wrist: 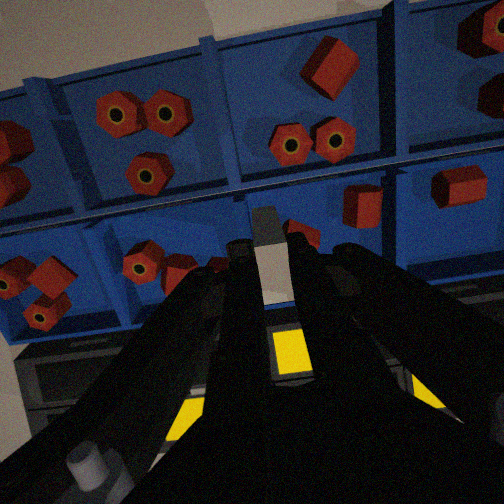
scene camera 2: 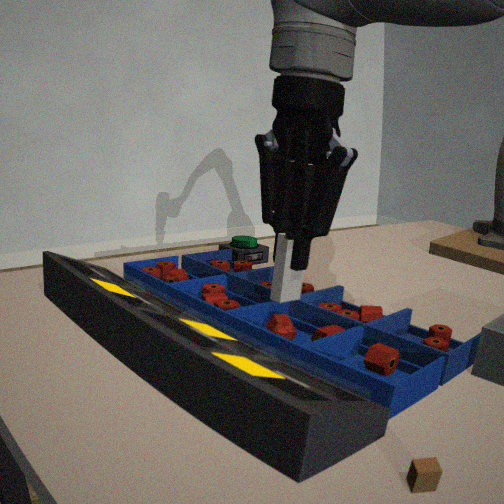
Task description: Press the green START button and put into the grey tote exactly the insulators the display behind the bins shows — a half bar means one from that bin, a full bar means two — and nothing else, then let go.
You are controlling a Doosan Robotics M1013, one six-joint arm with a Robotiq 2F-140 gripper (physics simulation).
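My gripper (scene camera 2: 292, 267) hangs over the middle of the blue bin tray (scene camera 2: 300, 320), fingers pressed together with nothing visible between them. In the wrist view the fingertips (wrist: 270, 250) sit above a front-row bin holding red insulators (wrist: 145, 265). Red hexagonal insulators (scene camera 2: 382, 358) lie in several bins. The green START button (scene camera 2: 244, 241) stands beyond the tray's far end. The black display (scene camera 2: 200, 350) runs along the tray and shows three yellow bars (scene camera 2: 247, 365); it also shows in the wrist view (wrist: 291, 350). I cannot judge the bars' lengths. A corner of the grey tote (scene camera 2: 492, 350) shows at the right edge.
A small brown cube (scene camera 2: 424, 474) lies on the table in front of the display. A raised wooden platform with a robot base (scene camera 2: 475, 247) is at the back right. The walls stand close behind the table.
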